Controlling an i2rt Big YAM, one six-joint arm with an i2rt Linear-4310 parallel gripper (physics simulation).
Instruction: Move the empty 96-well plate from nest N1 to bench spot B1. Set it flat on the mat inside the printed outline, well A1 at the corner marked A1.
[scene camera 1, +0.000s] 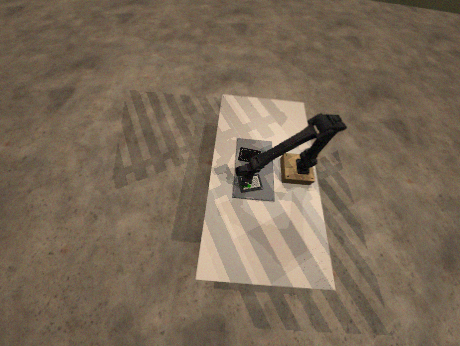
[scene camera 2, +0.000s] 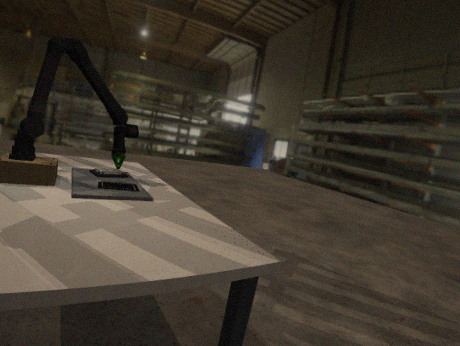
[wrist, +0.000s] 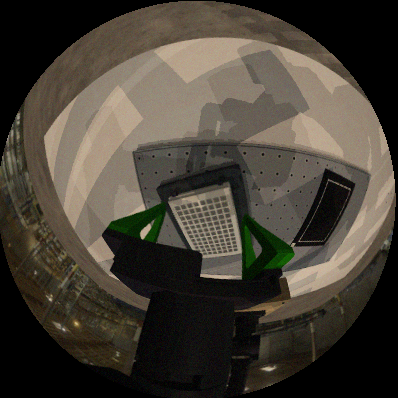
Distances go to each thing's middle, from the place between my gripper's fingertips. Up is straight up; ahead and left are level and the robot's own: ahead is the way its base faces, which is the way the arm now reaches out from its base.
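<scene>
There's a dark nest (wrist: 232, 173) sitting 50 mm behind my hand and 30 mm below it. As for the white well plate (wrist: 206, 216), my hand is 20 mm above that and 50 mm past it.
</scene>
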